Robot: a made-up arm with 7 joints. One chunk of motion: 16 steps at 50 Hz.
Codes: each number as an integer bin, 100 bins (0 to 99) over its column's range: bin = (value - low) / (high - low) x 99, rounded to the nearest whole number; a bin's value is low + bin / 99 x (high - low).
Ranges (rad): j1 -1.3..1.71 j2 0.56..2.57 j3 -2.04..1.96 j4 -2.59..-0 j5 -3.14..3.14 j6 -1.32..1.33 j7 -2.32..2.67
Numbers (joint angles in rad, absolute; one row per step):
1: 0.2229 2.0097 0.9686 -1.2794 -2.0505 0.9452 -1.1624
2: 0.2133 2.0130 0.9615 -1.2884 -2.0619 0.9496 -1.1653
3: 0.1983 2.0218 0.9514 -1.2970 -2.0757 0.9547 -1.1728
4: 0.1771 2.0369 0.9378 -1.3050 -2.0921 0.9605 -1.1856
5: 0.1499 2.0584 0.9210 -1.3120 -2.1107 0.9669 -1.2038
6: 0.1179 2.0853 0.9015 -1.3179 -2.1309 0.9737 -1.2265
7: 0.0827 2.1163 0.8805 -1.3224 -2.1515 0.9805 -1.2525
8: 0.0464 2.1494 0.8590 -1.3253 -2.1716 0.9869 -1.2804
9: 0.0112 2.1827 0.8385 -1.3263 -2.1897 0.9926 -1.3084
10: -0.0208 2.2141 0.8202 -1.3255 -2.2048 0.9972 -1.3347
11: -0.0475 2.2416 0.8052 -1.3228 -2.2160 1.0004 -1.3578
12: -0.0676 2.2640 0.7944 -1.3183 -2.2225 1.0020 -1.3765
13: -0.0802 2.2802 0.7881 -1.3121 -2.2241 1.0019 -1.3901
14: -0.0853 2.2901 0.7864 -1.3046 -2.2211 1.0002 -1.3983
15: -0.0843 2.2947 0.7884 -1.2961 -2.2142 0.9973 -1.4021
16: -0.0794 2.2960 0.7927 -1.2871 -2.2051 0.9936 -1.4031
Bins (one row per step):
1: 50 71 74 50 17 85 23
2: 50 72 74 50 17 85 23
3: 49 72 74 49 17 85 23
4: 49 73 74 49 17 85 23
5: 48 74 73 49 16 85 22
6: 47 75 73 49 16 86 22
7: 45 77 72 48 16 86 21
8: 44 78 72 48 15 86 21
9: 43 80 71 48 15 86 20
10: 42 81 71 48 15 87 20
11: 41 83 70 48 15 87 19
12: 41 84 70 49 14 87 19
13: 40 85 70 49 14 87 18
14: 40 85 70 49 14 87 18
15: 40 85 70 49 15 87 18
16: 40 86 70 50 15 86 18

